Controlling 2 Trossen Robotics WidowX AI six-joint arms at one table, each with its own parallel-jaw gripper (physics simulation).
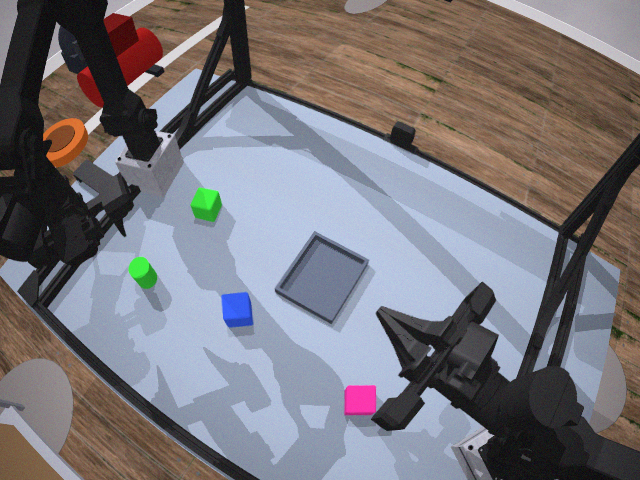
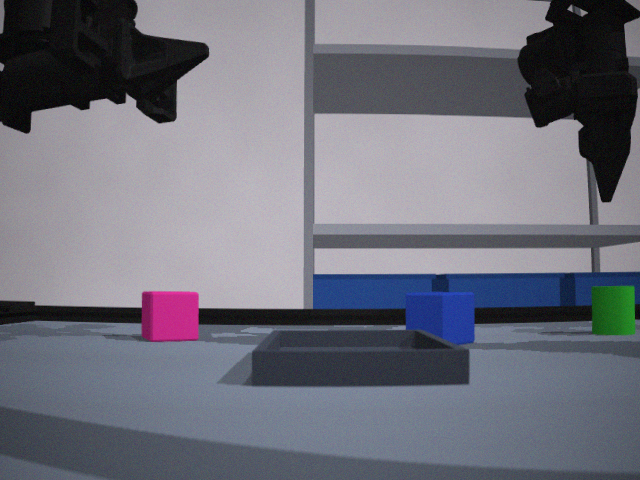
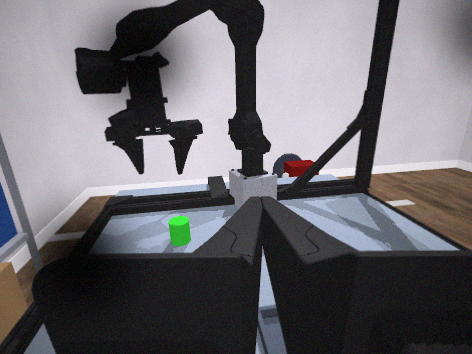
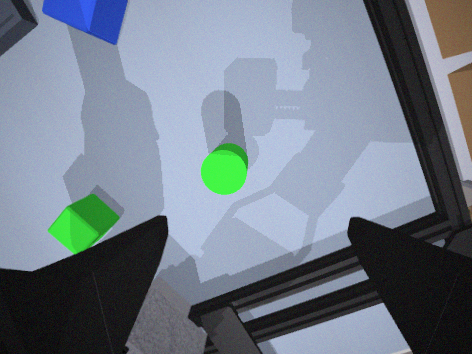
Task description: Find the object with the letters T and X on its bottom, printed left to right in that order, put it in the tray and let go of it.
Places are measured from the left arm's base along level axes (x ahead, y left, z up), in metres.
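Pixels of known places: left gripper, fingertip midpoint: [image 1: 378, 309] [image 2: 207, 50] [image 3: 260, 206]; right gripper, fingertip midpoint: [image 1: 102, 248] [image 2: 606, 193] [image 3: 160, 174] [image 4: 258, 225]; left arm's base, origin of the base link: [image 1: 501, 455]; right arm's base, origin of the base link: [image 1: 144, 147] [image 3: 252, 172].
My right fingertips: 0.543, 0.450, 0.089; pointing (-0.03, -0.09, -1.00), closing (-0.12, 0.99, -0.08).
Ahead of a thing's pixels: the offset from my right fingertips to its top centre, as dx, dy, dz.
A green cylinder {+0.005, -0.030, -0.101} [image 1: 143, 272] [image 2: 613, 310] [image 3: 180, 231] [image 4: 224, 172] stands upright on the table. A green block {+0.099, -0.188, -0.104} [image 1: 206, 204] [image 4: 82, 225], a blue block {-0.127, -0.176, -0.104} [image 1: 237, 310] [image 2: 439, 317] [image 4: 90, 20] and a pink block {-0.347, -0.296, -0.104} [image 1: 360, 400] [image 2: 170, 316] rest on the table. Their bottoms are hidden, and no letters show. The dark grey tray {-0.120, -0.335, -0.131} [image 1: 303, 306] [image 2: 361, 367] is empty. My right gripper [image 3: 160, 174] [image 4: 258, 225] is open and empty, pointing down, above the table near the green cylinder. My left gripper [image 1: 381, 310] [image 2: 206, 50] [image 3: 260, 206] is shut and empty, raised above the table.
Black frame rails [image 1: 475, 183] edge the table, with upright struts at its corners. The right arm's pale base [image 1: 155, 167] [image 3: 252, 186] stands close to the green block. A small black box [image 1: 402, 134] sits on the far rail. The pink block lies near the left arm.
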